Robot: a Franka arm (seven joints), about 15 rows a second.
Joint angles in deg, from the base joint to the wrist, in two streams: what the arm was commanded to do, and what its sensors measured. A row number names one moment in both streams.
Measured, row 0: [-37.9, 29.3, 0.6, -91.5, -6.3, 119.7, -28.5]
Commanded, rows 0 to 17: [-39.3, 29.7, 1.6, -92.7, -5.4, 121.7, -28.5]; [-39.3, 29.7, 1.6, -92.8, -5.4, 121.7, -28.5]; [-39.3, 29.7, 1.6, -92.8, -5.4, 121.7, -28.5]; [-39.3, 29.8, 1.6, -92.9, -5.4, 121.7, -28.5]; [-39.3, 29.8, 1.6, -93.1, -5.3, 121.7, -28.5]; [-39.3, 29.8, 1.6, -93.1, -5.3, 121.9, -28.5]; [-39.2, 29.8, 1.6, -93.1, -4.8, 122.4, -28.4]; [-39.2, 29.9, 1.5, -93.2, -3.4, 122.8, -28.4]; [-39.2, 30.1, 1.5, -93.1, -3.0, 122.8, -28.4]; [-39.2, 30.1, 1.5, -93.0, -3.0, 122.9, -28.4]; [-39.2, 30.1, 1.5, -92.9, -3.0, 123.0, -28.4]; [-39.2, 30.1, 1.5, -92.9, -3.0, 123.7, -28.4]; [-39.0, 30.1, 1.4, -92.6, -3.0, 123.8, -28.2]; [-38.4, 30.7, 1.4, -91.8, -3.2, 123.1, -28.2]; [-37.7, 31.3, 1.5, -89.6, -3.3, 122.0, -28.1]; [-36.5, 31.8, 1.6, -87.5, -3.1, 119.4, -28.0]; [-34.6, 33.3, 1.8, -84.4, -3.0, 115.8, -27.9]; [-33.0, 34.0, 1.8, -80.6, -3.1, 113.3, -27.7]
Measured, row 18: [-36.5, 30.8, 1.9, -88.8, -4.1, 119.0, -28.4]
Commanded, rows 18 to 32: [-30.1, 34.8, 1.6, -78.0, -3.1, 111.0, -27.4]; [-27.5, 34.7, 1.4, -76.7, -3.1, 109.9, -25.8]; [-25.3, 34.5, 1.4, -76.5, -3.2, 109.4, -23.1]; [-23.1, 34.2, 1.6, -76.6, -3.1, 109.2, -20.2]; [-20.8, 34.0, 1.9, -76.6, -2.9, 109.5, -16.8]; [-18.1, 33.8, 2.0, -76.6, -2.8, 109.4, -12.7]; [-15.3, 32.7, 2.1, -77.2, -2.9, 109.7, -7.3]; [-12.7, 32.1, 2.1, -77.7, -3.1, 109.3, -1.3]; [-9.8, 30.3, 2.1, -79.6, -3.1, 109.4, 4.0]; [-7.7, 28.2, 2.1, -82.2, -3.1, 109.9, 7.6]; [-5.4, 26.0, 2.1, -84.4, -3.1, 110.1, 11.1]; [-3.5, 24.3, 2.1, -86.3, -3.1, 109.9, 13.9]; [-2.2, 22.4, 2.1, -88.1, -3.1, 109.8, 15.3]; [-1.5, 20.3, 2.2, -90.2, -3.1, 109.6, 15.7]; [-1.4, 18.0, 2.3, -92.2, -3.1, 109.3, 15.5]
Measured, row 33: [-1.6, 25.2, 2.8, -84.5, -3.8, 109.5, 14.8]
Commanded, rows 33 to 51: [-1.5, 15.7, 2.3, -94.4, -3.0, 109.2, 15.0]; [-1.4, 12.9, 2.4, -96.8, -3.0, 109.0, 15.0]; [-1.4, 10.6, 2.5, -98.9, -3.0, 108.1, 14.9]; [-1.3, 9.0, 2.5, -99.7, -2.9, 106.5, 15.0]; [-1.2, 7.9, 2.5, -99.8, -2.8, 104.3, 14.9]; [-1.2, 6.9, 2.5, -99.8, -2.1, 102.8, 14.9]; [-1.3, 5.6, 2.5, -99.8, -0.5, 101.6, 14.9]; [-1.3, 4.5, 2.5, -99.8, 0.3, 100.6, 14.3]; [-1.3, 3.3, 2.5, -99.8, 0.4, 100.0, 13.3]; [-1.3, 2.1, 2.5, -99.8, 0.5, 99.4, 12.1]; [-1.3, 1.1, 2.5, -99.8, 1.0, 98.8, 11.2]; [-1.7, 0.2, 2.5, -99.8, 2.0, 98.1, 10.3]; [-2.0, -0.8, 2.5, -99.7, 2.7, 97.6, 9.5]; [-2.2, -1.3, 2.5, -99.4, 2.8, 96.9, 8.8]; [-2.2, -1.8, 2.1, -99.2, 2.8, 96.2, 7.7]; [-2.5, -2.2, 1.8, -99.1, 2.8, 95.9, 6.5]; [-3.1, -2.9, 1.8, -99.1, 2.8, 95.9, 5.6]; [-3.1, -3.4, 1.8, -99.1, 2.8, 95.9, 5.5]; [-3.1, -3.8, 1.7, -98.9, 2.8, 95.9, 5.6]
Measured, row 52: [-1.9, -1.5, 1.3, -97.4, 1.2, 96.3, 7.1]
